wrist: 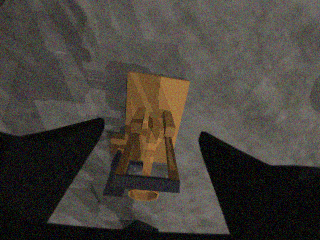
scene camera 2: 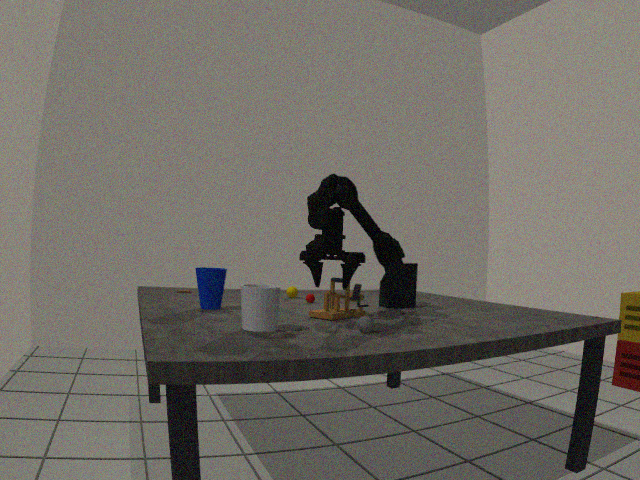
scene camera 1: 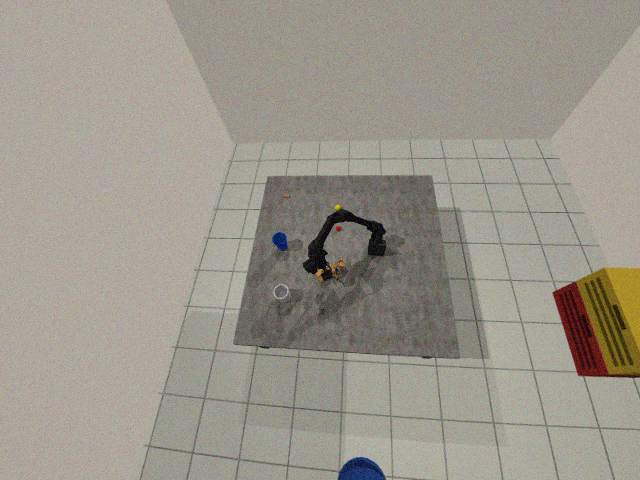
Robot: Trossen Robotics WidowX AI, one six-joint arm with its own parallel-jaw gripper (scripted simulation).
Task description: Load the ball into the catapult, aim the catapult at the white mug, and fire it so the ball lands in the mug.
Labels:
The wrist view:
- my gripper
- wooden catapult
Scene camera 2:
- my gripper
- blue cup
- wooden catapult

